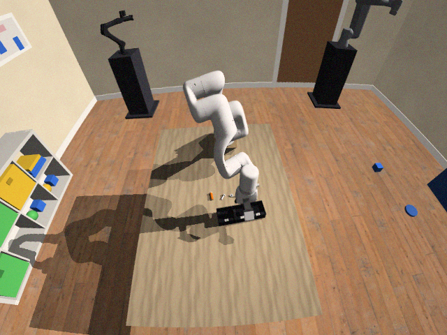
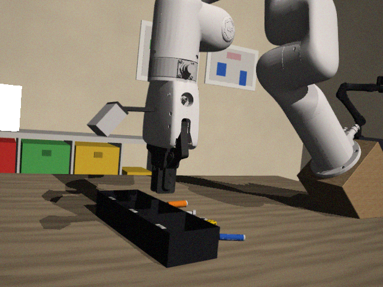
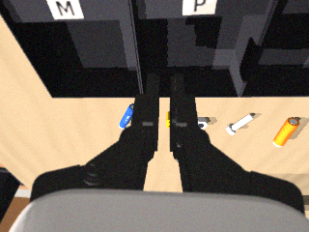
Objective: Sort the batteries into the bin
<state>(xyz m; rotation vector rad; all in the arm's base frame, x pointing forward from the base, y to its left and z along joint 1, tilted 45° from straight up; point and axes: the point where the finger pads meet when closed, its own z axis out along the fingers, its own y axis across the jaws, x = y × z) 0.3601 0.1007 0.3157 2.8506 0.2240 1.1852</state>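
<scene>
Right now my hand is 180 mm to the left of the orange battery, 110 mm past it and 90 mm above it. Also, from my hand: blue battery 120 mm behind, 90 mm below, 30 mm to the left; yellow die 110 mm behind, 90 mm below, 30 mm to the right; black three-compartment bin 70 mm below, 20 mm to the right, 10 mm ahead.
</scene>
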